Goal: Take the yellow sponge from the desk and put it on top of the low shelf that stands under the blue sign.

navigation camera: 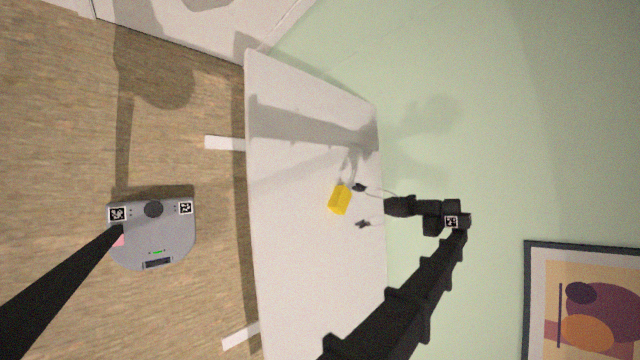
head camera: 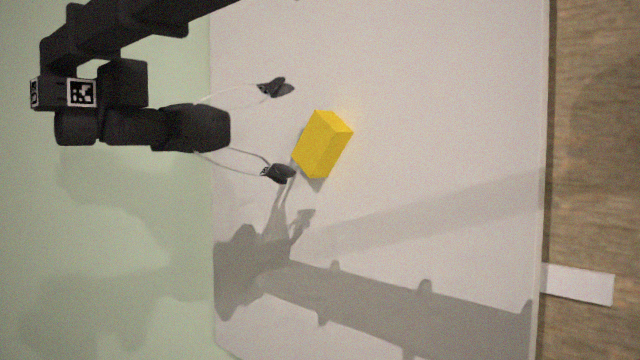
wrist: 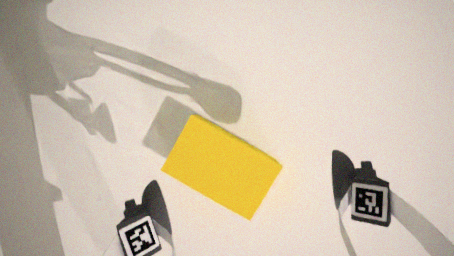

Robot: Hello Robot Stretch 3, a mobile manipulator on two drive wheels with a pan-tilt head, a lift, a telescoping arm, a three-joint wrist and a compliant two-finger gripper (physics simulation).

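Seen in the pictures: gripper, fingertip midpoint: (navigation camera: 354, 205) (head camera: 291, 131) (wrist: 247, 186); robot's base at its link origin: (navigation camera: 153, 208).
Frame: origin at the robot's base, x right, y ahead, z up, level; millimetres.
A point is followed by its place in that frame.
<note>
The yellow sponge (head camera: 322, 145) @(z 765, x 564, y 2 mm) (navigation camera: 340, 199) @(z 766, x 566, y 3 mm) (wrist: 222, 167) @(z 766, x 590, y -2 mm) lies on the white desk (head camera: 425, 100) @(z 720, x 395, y -64 mm) (navigation camera: 320, 280) @(z 720, x 474, y -295 mm) (wrist: 375, 75) @(z 720, x 660, y -191 mm), turned at an angle to my fingers. My gripper (head camera: 284, 130) @(z 816, x 584, y -21 mm) (navigation camera: 360, 205) @(z 816, x 584, y -21 mm) (wrist: 247, 186) @(z 816, x 584, y -21 mm) is open and empty, its fingers wide apart. In the head and navigation views its fingertips are on the wall side of the sponge. In the wrist view the sponge shows between and beyond the fingertips, nearer the left one. I cannot tell the exact height of the fingers above the desk. The low shelf and the blue sign do not show.
The pale green wall (head camera: 100, 240) @(z 971, x 1048, y 208 mm) (navigation camera: 475, 150) @(z 1172, x 1047, y 169 mm) runs along the desk's far side, with a framed picture (navigation camera: 595, 310) @(z 1514, x 1015, y -437 mm) on it. My arm (navigation camera: 400, 320) @(z 1162, x 182, y -83 mm) reaches over the desk. My base (navigation camera: 155, 232) @(z 160, x 0, y -100 mm) stands on the wooden floor (navigation camera: 60, 150) @(z 1, x -342, y 286 mm) beside the desk.
</note>
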